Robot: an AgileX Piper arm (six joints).
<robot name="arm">
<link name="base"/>
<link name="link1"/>
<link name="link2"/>
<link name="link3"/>
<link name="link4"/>
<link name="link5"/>
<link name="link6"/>
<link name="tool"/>
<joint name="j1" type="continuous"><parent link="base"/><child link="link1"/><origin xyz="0 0 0.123" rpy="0 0 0"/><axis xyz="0 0 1"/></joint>
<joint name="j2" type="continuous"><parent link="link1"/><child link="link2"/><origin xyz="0 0 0" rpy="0 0 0"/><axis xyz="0 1 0"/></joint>
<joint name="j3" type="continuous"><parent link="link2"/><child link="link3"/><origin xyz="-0.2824 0 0.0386" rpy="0 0 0"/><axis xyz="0 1 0"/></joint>
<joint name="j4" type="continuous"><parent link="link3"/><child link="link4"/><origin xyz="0.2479 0 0.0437" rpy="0 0 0"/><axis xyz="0.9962 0 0.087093"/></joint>
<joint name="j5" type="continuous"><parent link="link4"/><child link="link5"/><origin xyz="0 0 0" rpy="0 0 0"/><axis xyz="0 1 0"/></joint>
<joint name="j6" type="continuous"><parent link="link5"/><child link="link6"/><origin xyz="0.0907 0 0.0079" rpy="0 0 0"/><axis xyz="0.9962 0 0.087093"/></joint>
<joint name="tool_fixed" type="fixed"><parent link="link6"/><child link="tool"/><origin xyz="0 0 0" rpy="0 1.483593 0"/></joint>
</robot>
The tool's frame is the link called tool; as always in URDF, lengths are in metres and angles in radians. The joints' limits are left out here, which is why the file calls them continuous.
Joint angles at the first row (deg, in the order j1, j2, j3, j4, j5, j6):
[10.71, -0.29, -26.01, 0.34, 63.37, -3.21]
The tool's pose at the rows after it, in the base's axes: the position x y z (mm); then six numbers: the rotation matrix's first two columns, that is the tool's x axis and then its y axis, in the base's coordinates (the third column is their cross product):
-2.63 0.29 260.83 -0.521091 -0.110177 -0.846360 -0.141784 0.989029 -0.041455
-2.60 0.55 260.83 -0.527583 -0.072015 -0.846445 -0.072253 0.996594 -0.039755
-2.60 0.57 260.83 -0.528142 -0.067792 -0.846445 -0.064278 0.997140 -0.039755
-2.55 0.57 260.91 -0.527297 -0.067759 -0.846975 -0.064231 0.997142 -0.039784
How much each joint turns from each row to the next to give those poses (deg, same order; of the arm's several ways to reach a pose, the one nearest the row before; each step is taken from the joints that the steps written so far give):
[-4.47, 0.00, 0.00, 0.06, 0.00, 0.00]
[-4.01, 0.00, 0.00, 0.06, 0.00, 0.06]
[-0.45, 0.00, 0.00, 0.00, 0.00, 0.00]
[0.00, 0.00, 0.00, 0.00, -0.06, 0.00]

